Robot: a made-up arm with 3 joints. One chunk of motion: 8 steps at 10 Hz.
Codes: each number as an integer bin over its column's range. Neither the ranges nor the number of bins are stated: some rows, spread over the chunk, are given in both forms.
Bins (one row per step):
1: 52 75 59
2: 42 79 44
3: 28 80 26
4: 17 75 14
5: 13 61 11
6: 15 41 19
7: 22 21 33
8: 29 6 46
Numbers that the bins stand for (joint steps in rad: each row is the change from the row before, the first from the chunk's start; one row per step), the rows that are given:
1: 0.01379 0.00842 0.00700
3: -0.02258 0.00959 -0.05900
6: -0.04227 0.00053 -0.07300
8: -0.02106 -0.00761 -0.01900
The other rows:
2: -0.00136 0.00935 -0.02300
4: -0.03924 0.00842 -0.08300
5: -0.04530 0.00517 -0.08900
7: -0.03167 -0.00412 -0.04500

